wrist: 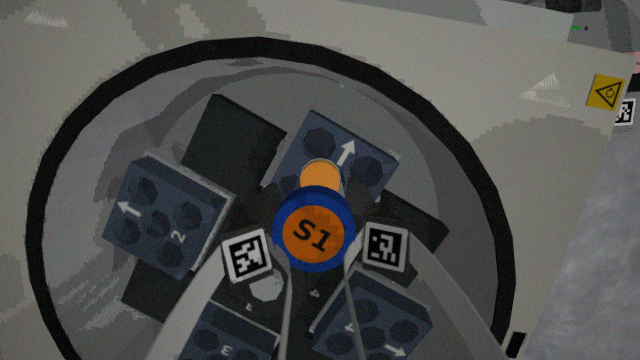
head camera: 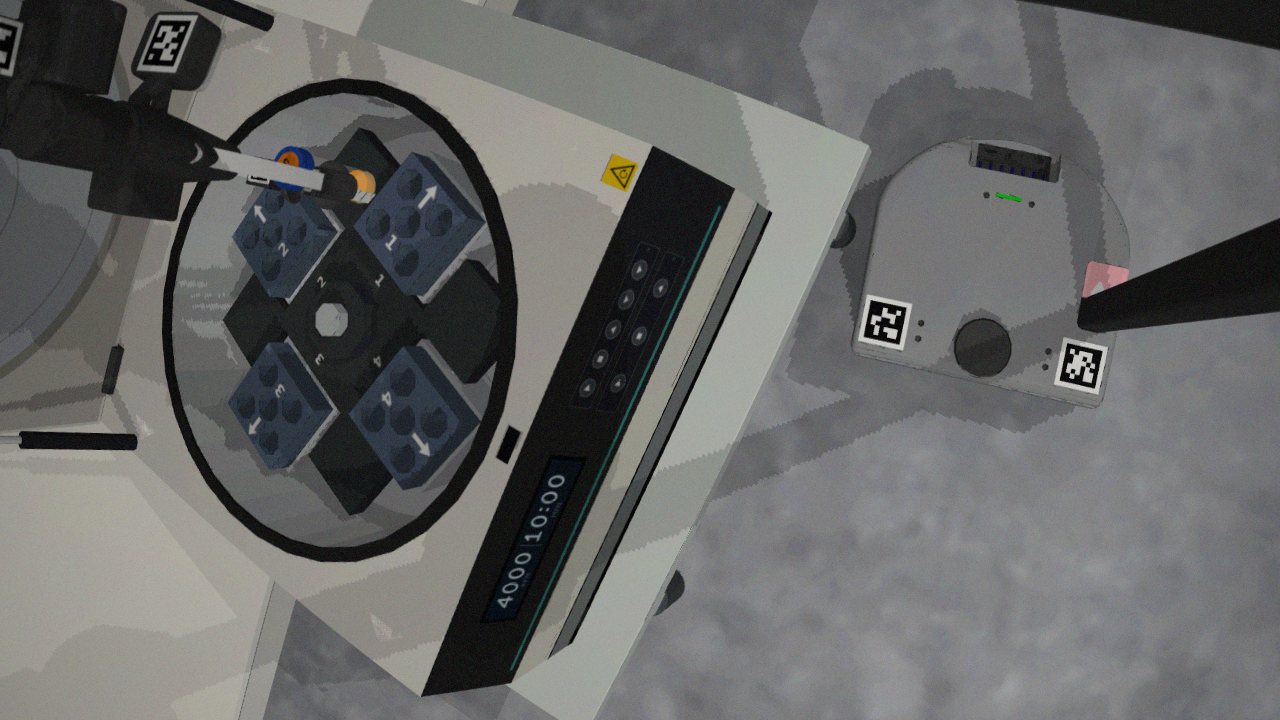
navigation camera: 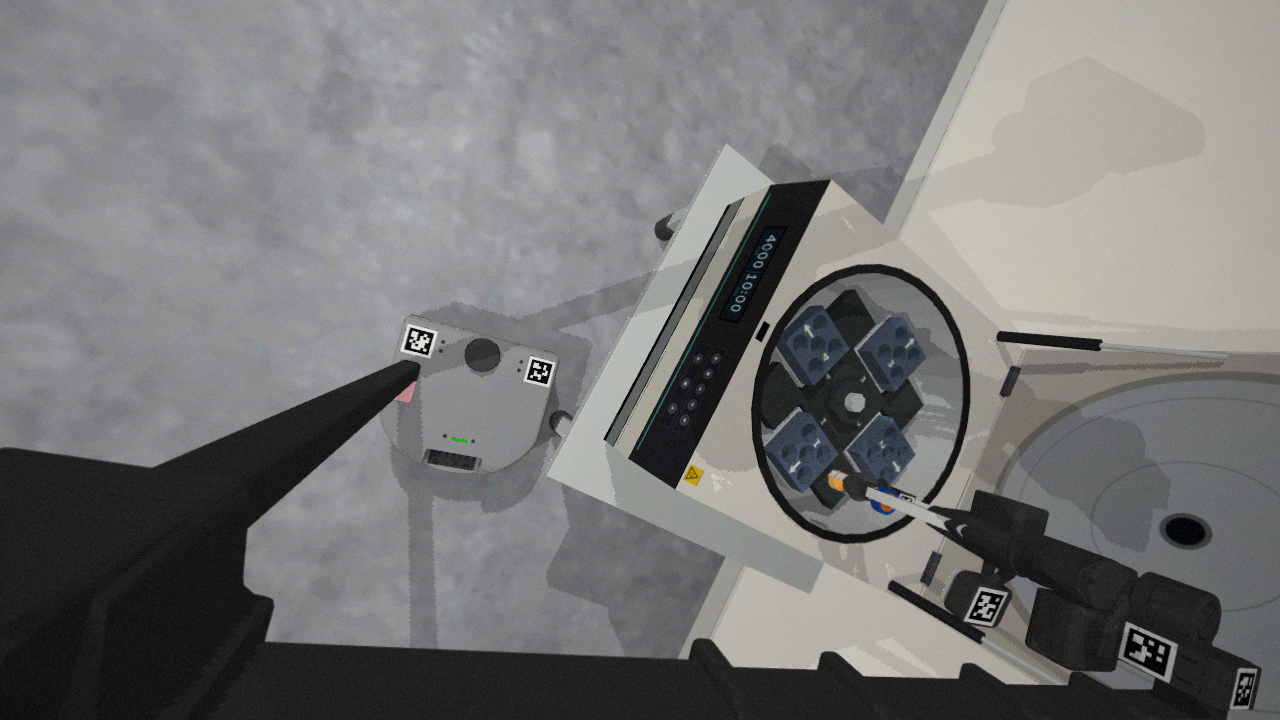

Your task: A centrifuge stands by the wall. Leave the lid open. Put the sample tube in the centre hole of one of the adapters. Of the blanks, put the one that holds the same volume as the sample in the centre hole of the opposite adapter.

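Frame: origin at the robot's base, x right, y ahead, z up, level; millimetres.
Seen in the pictures: gripper, between the fingertips: (wrist: 313,205) (head camera: 327,185) (navigation camera: 860,485); robot's base, origin of its link: (head camera: 980,345) (navigation camera: 480,353).
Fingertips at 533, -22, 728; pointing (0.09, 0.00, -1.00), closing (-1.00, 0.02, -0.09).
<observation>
Offsets run from my fingertips to a thing's top centre, as dx, dy, dz. "spot": to the spot under its first point.
My gripper (head camera: 337,182) (navigation camera: 856,487) (wrist: 313,205) is shut on the sample tube, with blue-and-orange cap "S1" @(-3, -6, +56) (head camera: 292,163) (navigation camera: 881,500) (wrist: 313,234) and orange lower end @(spot: -17, -7, -26) (head camera: 362,184) (navigation camera: 836,480) (wrist: 320,175). The tube is above the open bowl of the centrifuge @(spot: -179, +7, -81) (head camera: 554,232) (wrist: 530,155). In the wrist view it overlaps adapter 1 @(-4, +17, -116) (head camera: 420,192) (wrist: 327,131); in the head view its end is between adapter 1 and adapter 2 @(+177, +50, -116) (head camera: 299,223) (wrist: 165,210). Adapter 3 @(+144, +231, -116) (head camera: 284,380) and adapter 4 @(-37, +198, -116) (head camera: 429,389) show empty holes. The lid (navigation camera: 1244,501) is open. The blanks do not show.
Lid struts @(spot: +337, +312, +0) (head camera: 78,440) (navigation camera: 1049,340) stand at the bowl's wall side. The black bowl rim (head camera: 168,313) (wrist: 35,200) surrounds the rotor. The robot base (head camera: 993,241) (navigation camera: 474,402) is on the floor before the centrifuge's front, and the dark mast (navigation camera: 313,447) rises from it.
</observation>
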